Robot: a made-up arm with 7 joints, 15 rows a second.
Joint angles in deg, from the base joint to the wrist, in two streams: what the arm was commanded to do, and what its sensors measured. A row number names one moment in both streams.
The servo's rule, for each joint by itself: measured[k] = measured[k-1] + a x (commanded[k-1-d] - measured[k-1]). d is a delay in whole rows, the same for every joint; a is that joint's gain. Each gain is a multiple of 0.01, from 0.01 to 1. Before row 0 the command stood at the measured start. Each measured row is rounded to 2 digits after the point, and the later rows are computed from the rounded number. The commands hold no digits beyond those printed.
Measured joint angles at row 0:
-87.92 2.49 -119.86 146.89 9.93 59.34 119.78
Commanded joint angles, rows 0 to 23:
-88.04 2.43 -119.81 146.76 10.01 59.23 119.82
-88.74 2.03 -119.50 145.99 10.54 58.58 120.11
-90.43 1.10 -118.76 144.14 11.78 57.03 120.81
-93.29 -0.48 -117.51 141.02 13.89 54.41 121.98
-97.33 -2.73 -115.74 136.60 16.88 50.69 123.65
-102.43 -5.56 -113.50 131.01 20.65 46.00 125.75
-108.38 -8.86 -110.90 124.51 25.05 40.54 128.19
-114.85 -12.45 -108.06 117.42 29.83 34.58 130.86
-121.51 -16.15 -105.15 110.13 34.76 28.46 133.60
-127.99 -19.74 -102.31 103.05 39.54 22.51 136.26
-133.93 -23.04 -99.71 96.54 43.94 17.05 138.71
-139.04 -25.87 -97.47 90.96 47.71 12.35 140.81
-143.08 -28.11 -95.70 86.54 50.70 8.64 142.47
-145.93 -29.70 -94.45 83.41 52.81 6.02 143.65
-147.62 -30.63 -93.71 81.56 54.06 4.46 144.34
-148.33 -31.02 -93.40 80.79 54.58 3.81 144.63
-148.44 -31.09 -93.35 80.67 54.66 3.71 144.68
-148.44 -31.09 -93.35 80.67 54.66 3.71 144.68
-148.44 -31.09 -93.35 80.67 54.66 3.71 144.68
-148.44 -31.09 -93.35 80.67 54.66 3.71 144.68
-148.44 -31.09 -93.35 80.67 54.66 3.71 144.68
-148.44 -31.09 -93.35 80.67 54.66 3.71 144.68
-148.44 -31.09 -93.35 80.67 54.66 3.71 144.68
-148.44 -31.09 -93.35 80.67 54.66 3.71 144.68
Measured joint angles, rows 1 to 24:
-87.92 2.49 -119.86 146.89 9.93 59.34 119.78
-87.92 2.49 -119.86 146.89 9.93 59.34 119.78
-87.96 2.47 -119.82 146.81 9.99 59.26 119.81
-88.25 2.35 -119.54 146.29 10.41 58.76 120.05
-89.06 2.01 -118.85 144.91 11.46 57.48 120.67
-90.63 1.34 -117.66 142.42 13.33 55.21 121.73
-93.11 0.24 -115.95 138.70 16.06 51.87 123.29
-96.56 -1.33 -113.77 133.78 19.59 47.53 125.28
-100.93 -3.36 -111.22 127.85 23.79 42.36 127.64
-106.08 -5.81 -108.41 121.17 28.44 36.60 130.25
-111.79 -8.60 -105.51 114.10 33.31 30.58 132.96
-117.78 -11.61 -102.66 107.03 38.11 24.61 135.63
-123.76 -14.70 -100.03 100.32 42.60 19.02 138.12
-129.41 -17.72 -97.75 94.33 46.53 14.08 140.30
-134.47 -20.53 -95.93 89.34 49.74 10.05 142.06
-138.71 -23.01 -94.61 85.54 52.10 7.07 143.35
-142.01 -25.07 -93.81 82.99 53.61 5.14 144.15
-144.35 -26.68 -93.45 81.58 54.36 4.16 144.54
-145.86 -27.87 -93.36 81.00 54.59 3.83 144.65
-146.81 -28.74 -93.35 80.79 54.64 3.74 144.67
-147.41 -29.37 -93.35 80.71 54.66 3.72 144.68
-147.79 -29.83 -93.35 80.68 54.66 3.71 144.68
-148.03 -30.17 -93.35 80.67 54.66 3.71 144.68
-148.18 -30.42 -93.35 80.67 54.66 3.71 144.68
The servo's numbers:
d 2
a 0.37 0.27 0.89 0.64 0.77 0.74 0.81

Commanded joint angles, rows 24 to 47:
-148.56 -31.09 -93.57 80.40 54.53 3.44 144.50
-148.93 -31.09 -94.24 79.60 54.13 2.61 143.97
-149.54 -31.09 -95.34 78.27 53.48 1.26 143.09
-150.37 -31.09 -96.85 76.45 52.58 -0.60 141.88
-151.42 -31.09 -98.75 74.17 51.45 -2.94 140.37
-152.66 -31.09 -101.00 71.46 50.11 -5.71 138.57
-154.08 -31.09 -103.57 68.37 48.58 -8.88 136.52
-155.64 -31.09 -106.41 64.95 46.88 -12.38 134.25
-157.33 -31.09 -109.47 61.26 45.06 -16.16 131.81
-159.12 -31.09 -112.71 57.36 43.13 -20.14 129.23
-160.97 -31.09 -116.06 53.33 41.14 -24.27 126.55
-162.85 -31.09 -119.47 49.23 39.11 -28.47 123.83
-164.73 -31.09 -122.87 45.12 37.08 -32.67 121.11
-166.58 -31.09 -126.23 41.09 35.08 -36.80 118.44
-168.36 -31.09 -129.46 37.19 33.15 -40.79 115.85
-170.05 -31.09 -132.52 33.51 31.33 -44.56 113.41
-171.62 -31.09 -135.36 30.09 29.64 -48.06 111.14
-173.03 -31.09 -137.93 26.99 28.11 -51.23 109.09
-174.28 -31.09 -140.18 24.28 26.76 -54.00 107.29
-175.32 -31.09 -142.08 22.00 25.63 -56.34 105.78
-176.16 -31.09 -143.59 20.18 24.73 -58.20 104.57
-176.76 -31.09 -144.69 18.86 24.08 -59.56 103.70
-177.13 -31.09 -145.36 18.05 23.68 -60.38 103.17
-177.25 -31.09 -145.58 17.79 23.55 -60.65 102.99
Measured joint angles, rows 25 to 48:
-148.28 -30.60 -93.35 80.67 54.66 3.71 144.68
-148.34 -30.73 -93.35 80.67 54.66 3.71 144.68
-148.42 -30.83 -93.55 80.50 54.56 3.51 144.53
-148.61 -30.90 -94.16 79.92 54.23 2.84 144.08
-148.95 -30.95 -95.21 78.86 53.65 1.67 143.28
-149.48 -30.99 -96.67 77.32 52.83 -0.01 142.15
-150.20 -31.02 -98.52 75.30 51.77 -2.18 140.71
-151.11 -31.04 -100.73 72.84 50.49 -4.79 138.98
-152.21 -31.05 -103.26 69.98 49.02 -7.82 136.99
-153.48 -31.06 -106.06 66.76 47.37 -11.19 134.77
-154.90 -31.07 -109.09 63.24 45.59 -14.87 132.37
-156.46 -31.08 -112.31 59.48 43.70 -18.77 129.83
-158.13 -31.08 -115.65 55.54 41.73 -22.84 127.17
-159.88 -31.08 -119.05 51.50 39.71 -27.01 124.46
-161.67 -31.08 -122.45 47.42 37.68 -31.20 121.75
-163.49 -31.08 -125.81 43.37 35.68 -35.34 119.07
-165.29 -31.08 -129.06 39.41 33.73 -39.37 116.46
-167.05 -31.08 -132.14 35.63 31.88 -43.21 113.99
-168.74 -31.08 -135.01 32.08 30.16 -46.80 111.68
-170.33 -31.08 -137.61 28.82 28.58 -50.08 109.58
-171.79 -31.08 -139.90 25.91 27.18 -52.98 107.73
-173.10 -31.08 -141.84 23.41 25.99 -55.47 106.15
-174.23 -31.08 -143.40 21.34 25.02 -57.49 104.87
-175.17 -31.08 -144.55 19.75 24.30 -59.02 103.92

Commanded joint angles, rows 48 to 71:
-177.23 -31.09 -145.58 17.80 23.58 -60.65 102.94
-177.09 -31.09 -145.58 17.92 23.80 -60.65 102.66
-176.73 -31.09 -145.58 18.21 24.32 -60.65 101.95
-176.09 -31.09 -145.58 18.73 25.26 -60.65 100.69
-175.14 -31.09 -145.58 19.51 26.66 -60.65 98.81
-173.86 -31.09 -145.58 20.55 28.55 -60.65 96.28
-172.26 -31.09 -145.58 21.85 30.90 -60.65 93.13
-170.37 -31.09 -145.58 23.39 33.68 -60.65 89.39
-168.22 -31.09 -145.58 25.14 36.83 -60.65 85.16
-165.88 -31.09 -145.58 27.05 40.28 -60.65 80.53
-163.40 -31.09 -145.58 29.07 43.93 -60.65 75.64
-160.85 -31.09 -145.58 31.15 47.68 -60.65 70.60
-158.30 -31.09 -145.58 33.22 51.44 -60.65 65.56
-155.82 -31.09 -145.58 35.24 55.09 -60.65 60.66
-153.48 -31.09 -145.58 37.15 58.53 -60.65 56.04
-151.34 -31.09 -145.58 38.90 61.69 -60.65 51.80
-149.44 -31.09 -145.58 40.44 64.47 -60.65 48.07
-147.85 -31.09 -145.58 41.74 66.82 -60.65 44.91
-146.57 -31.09 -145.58 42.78 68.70 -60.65 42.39
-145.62 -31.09 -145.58 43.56 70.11 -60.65 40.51
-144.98 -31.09 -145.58 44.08 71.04 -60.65 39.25
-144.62 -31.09 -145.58 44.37 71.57 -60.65 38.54
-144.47 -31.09 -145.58 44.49 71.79 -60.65 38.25
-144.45 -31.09 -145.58 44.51 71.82 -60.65 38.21
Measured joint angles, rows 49 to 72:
-175.90 -31.08 -145.27 18.66 23.82 -60.03 103.31
-176.40 -31.08 -145.55 18.10 23.61 -60.49 103.05
-176.71 -31.08 -145.58 17.91 23.59 -60.61 102.96
-176.85 -31.08 -145.58 17.92 23.75 -60.64 102.72
-176.81 -31.08 -145.58 18.11 24.19 -60.65 102.10
-176.54 -31.08 -145.58 18.51 25.01 -60.65 100.96
-176.02 -31.08 -145.58 19.15 26.28 -60.65 99.22
-175.22 -31.08 -145.58 20.05 28.03 -60.65 96.84
-174.12 -31.08 -145.58 21.20 30.24 -60.65 93.83
-172.73 -31.08 -145.58 22.60 32.89 -60.65 90.23
-171.06 -31.08 -145.58 24.23 35.92 -60.65 86.12
-169.14 -31.08 -145.58 26.03 39.28 -60.65 81.59
-167.02 -31.08 -145.58 27.98 42.86 -60.65 76.77
-164.74 -31.08 -145.58 30.01 46.57 -60.65 71.77
-162.36 -31.08 -145.58 32.06 50.32 -60.65 66.74
-159.94 -31.08 -145.58 34.10 53.99 -60.65 61.82
-157.55 -31.08 -145.58 36.05 57.49 -60.65 57.14
-155.25 -31.08 -145.58 37.87 60.72 -60.65 52.81
-153.10 -31.08 -145.58 39.51 63.61 -60.65 48.97
-151.16 -31.08 -145.58 40.94 66.08 -60.65 45.68
-149.46 -31.08 -145.58 42.12 68.10 -60.65 43.02
-148.04 -31.08 -145.58 43.04 69.65 -60.65 40.99
-146.91 -31.08 -145.58 43.71 70.72 -60.65 39.58
-146.06 -31.08 -145.58 44.13 71.37 -60.65 38.74

